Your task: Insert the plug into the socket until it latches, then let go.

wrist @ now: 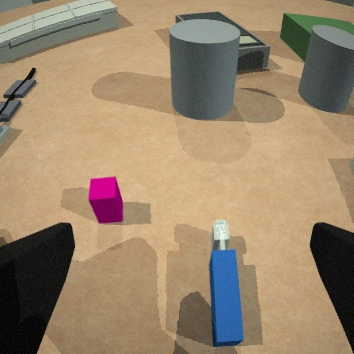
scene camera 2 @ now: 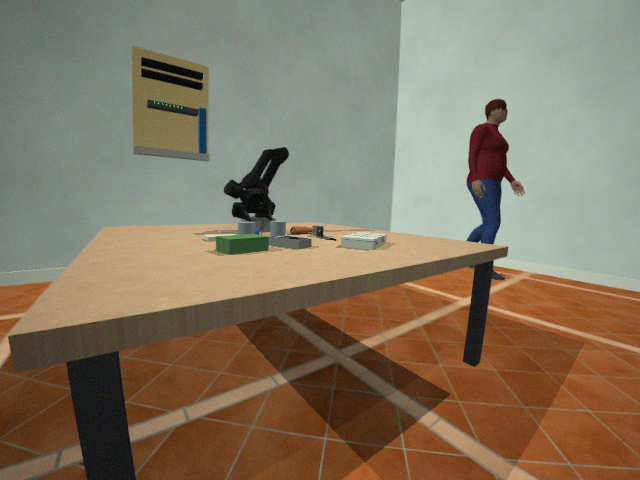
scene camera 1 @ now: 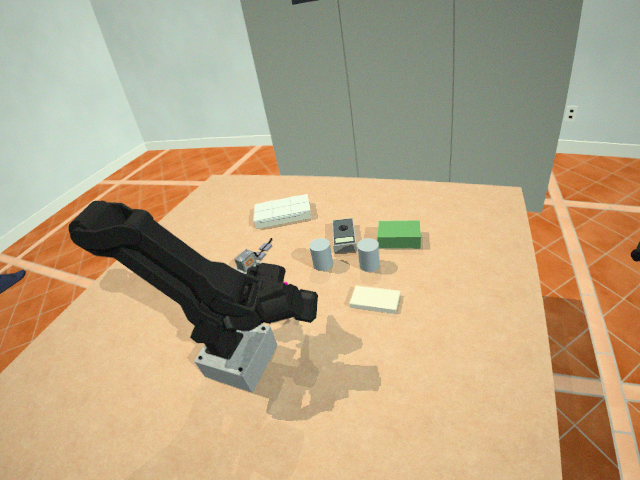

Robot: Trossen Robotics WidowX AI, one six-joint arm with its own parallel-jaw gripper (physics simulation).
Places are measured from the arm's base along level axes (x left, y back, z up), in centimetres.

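Pixels of known places: gripper, fingertip midpoint: point(wrist: 195, 237) point(scene camera 2: 261, 220); arm's base at its link origin: point(scene camera 2: 260, 217) point(scene camera 1: 224, 343).
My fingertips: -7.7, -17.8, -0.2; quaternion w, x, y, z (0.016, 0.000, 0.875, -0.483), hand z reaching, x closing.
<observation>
Ahead of a thing's pixels: the offset from my fingertips to its middle, as dx, dy, dz. "spot": to the spot under its first point.
The plug, a blue bar {-1.6, -0.2, -5.2} point(wrist: 226, 295) point(scene camera 2: 256, 232) with a clear connector tip, lies on the table. In the wrist view its tip points away from my gripper. The arm hides it in scene camera 1. My gripper point(wrist: 195, 237) is open and empty above the table. In the wrist view its fingers appear at either side of the plug, not touching it. The likely socket, a grey housing {-3.6, -29.2, -4.7} point(scene camera 1: 344, 246) point(scene camera 2: 297, 242) point(wrist: 255, 56), has a pale label and a dark recess in its near end. It stands farther back, partly hidden by a grey cylinder in the wrist view.
Two grey cylinders {-1.1, -16.9, -2.7} point(scene camera 1: 321, 255) {-13.8, -18.8, -2.7} point(scene camera 1: 368, 255) stand before the housing. A green box {-19.7, -31.0, -4.2} point(scene camera 1: 399, 235) is right of it, a white box {+21.3, -38.7, -4.5} point(scene camera 1: 282, 210) back left. A magenta block {+5.1, -5.1, -4.9} point(wrist: 107, 202), a cream slab {-18.3, -6.3, -5.5} point(scene camera 1: 375, 298), an orange handle {spot: +18.0, -2.8, -4.0} point(scene camera 2: 301, 229) and a cabled grey part {spot: +19.1, -11.1, -2.6} point(scene camera 1: 247, 259) lie around.
</observation>
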